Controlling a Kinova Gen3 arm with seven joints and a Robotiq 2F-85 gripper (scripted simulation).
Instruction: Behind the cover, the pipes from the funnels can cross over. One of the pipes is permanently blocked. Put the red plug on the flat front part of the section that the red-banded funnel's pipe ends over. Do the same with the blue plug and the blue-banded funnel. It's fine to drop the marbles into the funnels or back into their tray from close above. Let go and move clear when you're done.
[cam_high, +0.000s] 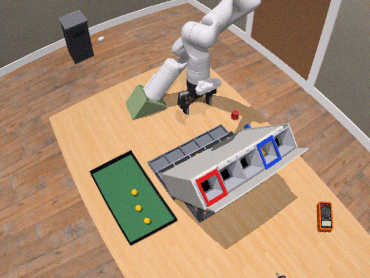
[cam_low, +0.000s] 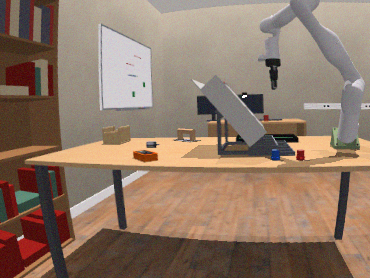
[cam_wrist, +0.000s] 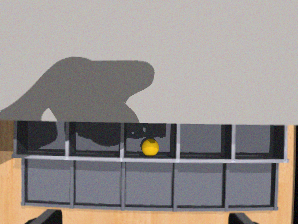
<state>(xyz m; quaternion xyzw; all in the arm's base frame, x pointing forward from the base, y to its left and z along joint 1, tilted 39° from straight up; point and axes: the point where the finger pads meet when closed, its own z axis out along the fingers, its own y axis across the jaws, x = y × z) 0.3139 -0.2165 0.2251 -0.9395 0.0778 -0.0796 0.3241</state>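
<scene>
My gripper is now 330 mm to the left of the green marble tray and 290 mm above it. Round my hand: black object 650 mm ahead, 110 mm to the right, 280 mm below; orange multimeter 590 mm ahead, 220 mm to the left, 280 mm below.
</scene>
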